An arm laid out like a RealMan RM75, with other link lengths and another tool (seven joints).
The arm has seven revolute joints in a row. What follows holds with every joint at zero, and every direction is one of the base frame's.
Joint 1 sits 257.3 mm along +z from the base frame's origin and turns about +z.
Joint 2 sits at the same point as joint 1 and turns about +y.
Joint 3 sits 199.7 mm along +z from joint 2 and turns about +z.
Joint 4 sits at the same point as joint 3 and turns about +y.
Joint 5 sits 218.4 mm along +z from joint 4 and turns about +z.
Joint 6 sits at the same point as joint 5 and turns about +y.
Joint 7 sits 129.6 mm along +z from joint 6 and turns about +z.
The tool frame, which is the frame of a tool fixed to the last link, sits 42 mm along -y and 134 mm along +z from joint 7; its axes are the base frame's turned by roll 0, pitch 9.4 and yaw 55.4 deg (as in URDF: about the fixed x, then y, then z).
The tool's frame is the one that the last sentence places.
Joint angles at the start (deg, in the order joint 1, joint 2, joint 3, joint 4, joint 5, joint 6, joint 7):
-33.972 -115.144 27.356 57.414 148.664 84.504 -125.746
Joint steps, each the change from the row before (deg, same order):
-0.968 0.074 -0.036 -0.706 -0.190 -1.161 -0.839
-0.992 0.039 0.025 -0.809 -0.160 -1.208 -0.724
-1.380 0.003 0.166 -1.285 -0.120 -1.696 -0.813
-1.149 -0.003 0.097 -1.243 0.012 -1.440 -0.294
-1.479 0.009 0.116 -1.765 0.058 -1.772 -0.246
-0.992 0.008 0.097 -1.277 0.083 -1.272 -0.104
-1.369 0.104 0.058 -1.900 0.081 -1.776 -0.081
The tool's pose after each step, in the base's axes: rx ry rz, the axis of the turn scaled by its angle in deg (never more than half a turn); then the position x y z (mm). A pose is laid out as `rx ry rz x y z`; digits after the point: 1 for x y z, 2 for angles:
-147.51 -9.73 1.00 -337.1 419.1 64.4
-146.79 -9.78 0.42 -332.6 426.5 63.5
-146.10 -9.70 -0.25 -326.3 435.9 60.5
-145.73 -9.35 -0.64 -321.6 443.2 57.3
-145.50 -8.89 -1.13 -315.5 451.7 52.1
-145.37 -8.56 -1.36 -311.7 457.1 48.2
-145.18 -8.15 -1.68 -306.8 464.4 43.1

